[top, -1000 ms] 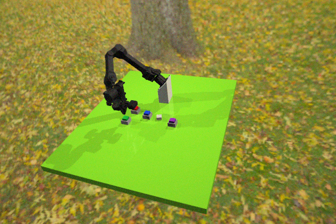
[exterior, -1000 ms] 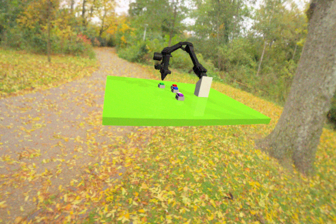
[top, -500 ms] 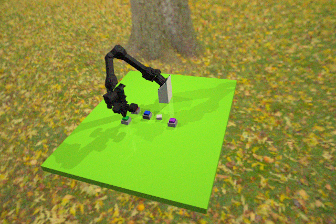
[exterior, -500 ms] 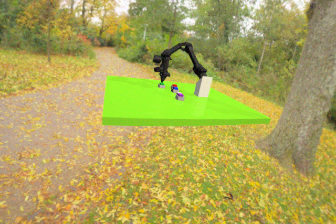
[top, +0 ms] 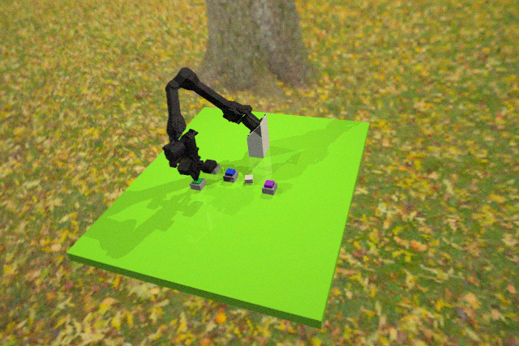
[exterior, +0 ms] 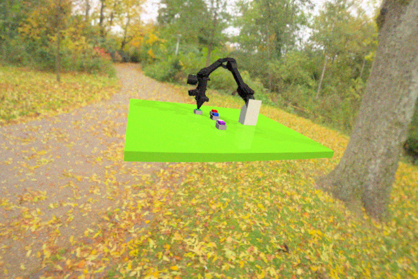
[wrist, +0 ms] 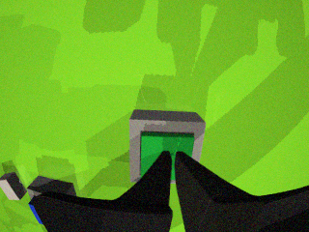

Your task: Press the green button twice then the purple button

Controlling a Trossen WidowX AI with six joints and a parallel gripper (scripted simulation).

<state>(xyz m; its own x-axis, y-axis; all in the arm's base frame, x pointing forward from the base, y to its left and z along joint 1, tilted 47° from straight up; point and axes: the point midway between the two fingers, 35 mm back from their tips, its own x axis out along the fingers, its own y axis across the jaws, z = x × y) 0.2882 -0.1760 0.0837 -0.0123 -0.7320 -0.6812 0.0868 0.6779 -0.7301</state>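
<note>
My gripper tip is now 1 cm above the green button. From my gripper tip the other things lie so: red button 11 cm behind, 3 cm to the left; blue button 12 cm to the left, 7 cm behind; small white block 20 cm to the left, 7 cm behind, 2 cm below.
</note>
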